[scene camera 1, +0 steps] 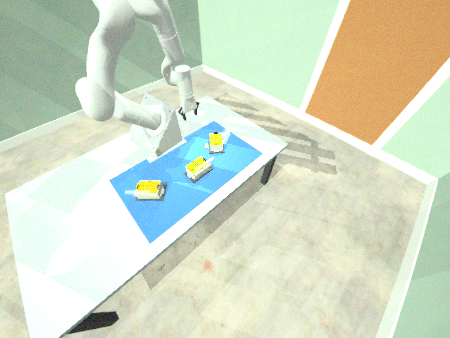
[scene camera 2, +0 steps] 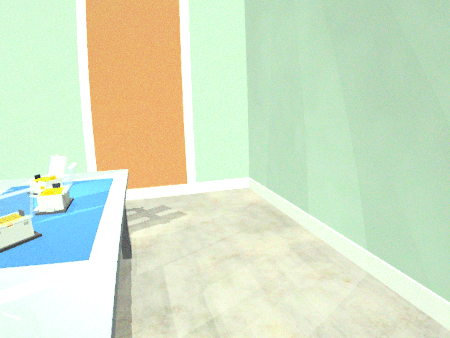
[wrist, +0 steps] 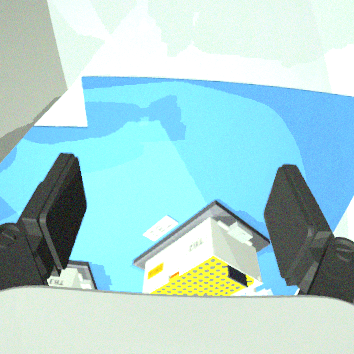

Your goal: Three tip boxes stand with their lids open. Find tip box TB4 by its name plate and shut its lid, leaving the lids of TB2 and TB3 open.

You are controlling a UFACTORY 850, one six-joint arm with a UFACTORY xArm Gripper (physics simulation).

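Note:
My gripper is open and empty, high near the back of the blue mat. Below it in the wrist view is TB2, the right-hand box, its name plate beside it. Part of a box marked TB3 shows at the lower left; it appears to be the middle box. The left box is then TB4 by elimination; its plate is not readable. Clear lids stand open: TB2's, the middle one's and the left one's.
The boxes stand apart in a row on the blue mat, which lies on the white table. The arm's base stands behind the mat. The other boxes and their raised lids are obstacles at mat height.

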